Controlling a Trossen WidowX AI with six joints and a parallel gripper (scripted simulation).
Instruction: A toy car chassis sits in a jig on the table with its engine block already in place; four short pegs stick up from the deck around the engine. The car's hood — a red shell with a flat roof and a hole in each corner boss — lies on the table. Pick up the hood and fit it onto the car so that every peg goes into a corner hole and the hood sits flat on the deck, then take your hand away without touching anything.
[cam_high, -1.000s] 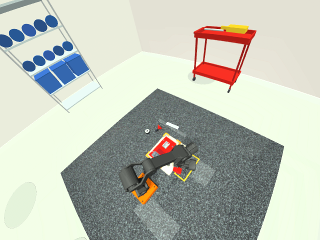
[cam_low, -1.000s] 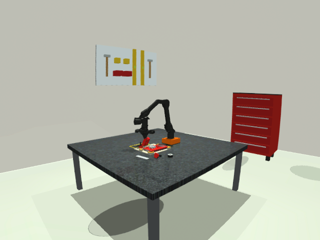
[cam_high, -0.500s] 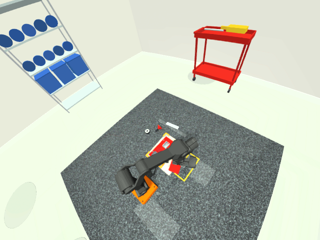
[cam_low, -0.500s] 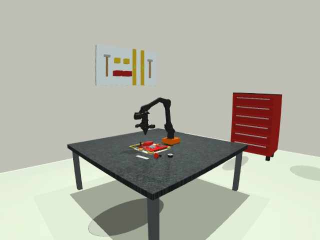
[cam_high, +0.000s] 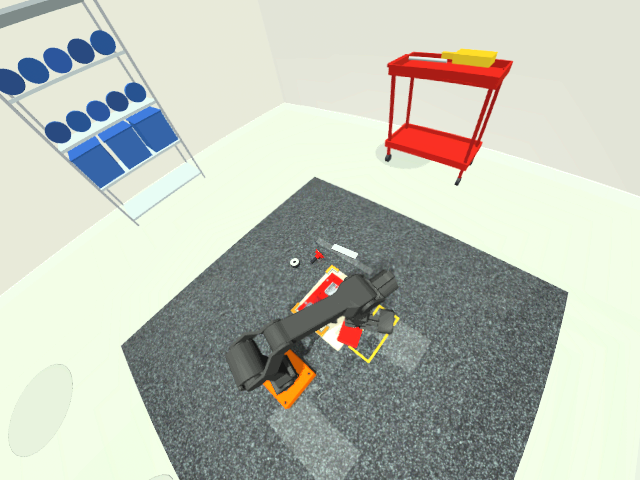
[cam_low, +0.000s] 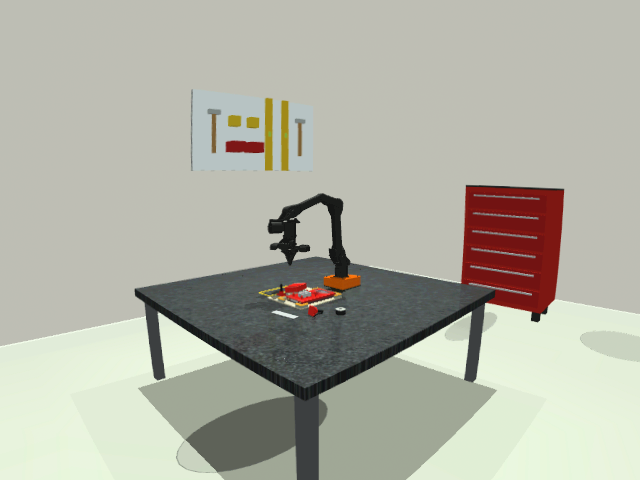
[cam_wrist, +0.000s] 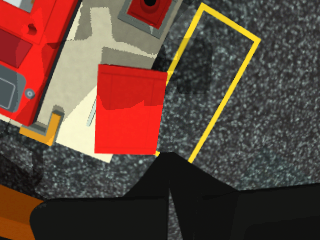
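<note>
The red hood lies 10 cm below my gripper tip, 3 cm to the left of it and 1 cm behind it. Also, from my gripper tip: grey engine block 18 cm to the left, 10 cm below, 7 cm ahead; then cream jig 15 cm to the left, 12 cm below, 4 cm ahead.
</note>
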